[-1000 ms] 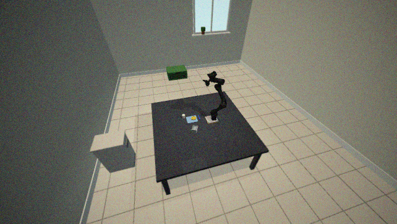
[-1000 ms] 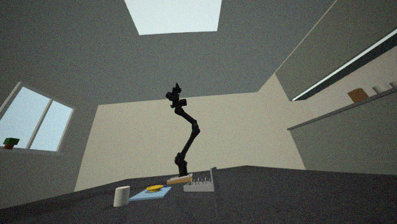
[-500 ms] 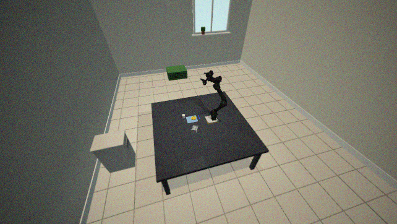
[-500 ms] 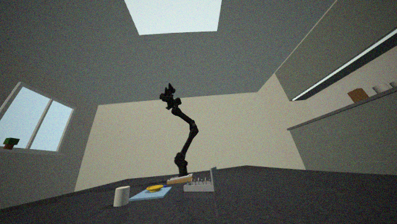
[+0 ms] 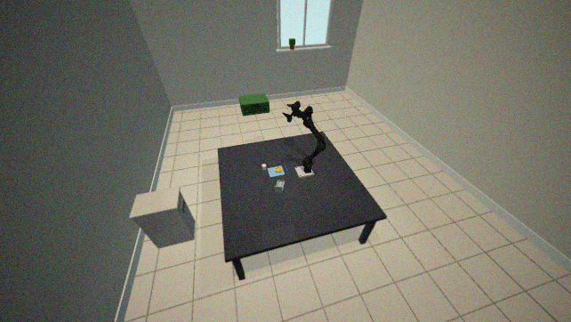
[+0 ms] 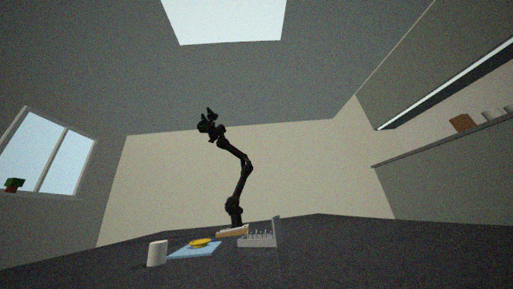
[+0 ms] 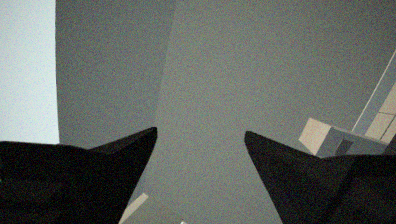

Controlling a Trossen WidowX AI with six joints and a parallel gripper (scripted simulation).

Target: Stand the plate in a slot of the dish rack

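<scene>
Now: gripper tip 640 mm above the yellow plate, 60 mm short of it and 50 mm to the right of it. The rest, counted from my gripper tip: blue mat (660 mm below, 90 mm ahead, 50 mm to the left); then dish rack (630 mm below, 260 mm to the left, 70 mm ahead); then white cup (630 mm below, 210 mm ahead).
</scene>
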